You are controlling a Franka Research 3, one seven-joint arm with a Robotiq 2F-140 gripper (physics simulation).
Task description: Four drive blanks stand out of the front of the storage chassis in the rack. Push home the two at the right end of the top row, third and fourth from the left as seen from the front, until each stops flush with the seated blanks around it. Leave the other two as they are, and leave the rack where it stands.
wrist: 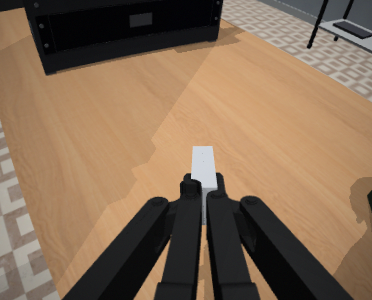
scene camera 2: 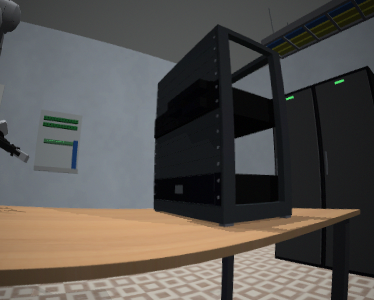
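The dark rack (scene camera 2: 226, 150) (wrist: 125, 54) stands upright on the table. In the scene view the storage chassis (scene camera 2: 167, 124) is a black band in its upper half. Dark drive blanks (scene camera 2: 199, 92) stand out of the chassis front, too dark to separate or count. In the wrist view the rack's lower front shows at the top; the storage chassis does not show there. My gripper (scene camera 2: 24, 157) (wrist: 202, 161) is shut and empty, its pale fingertips together. It is above the table at the far left of the scene view, well apart from the rack's front.
The wooden table (scene camera 2: 100, 240) (wrist: 270, 130) lies under the rack. A wall panel (scene camera 2: 56, 156) with green strips is behind the gripper. Black cabinets (scene camera 2: 299, 175) stand behind the rack on the right, below an overhead cable tray (scene camera 2: 320, 31). A dark object (wrist: 370, 201) touches the wrist view's right edge.
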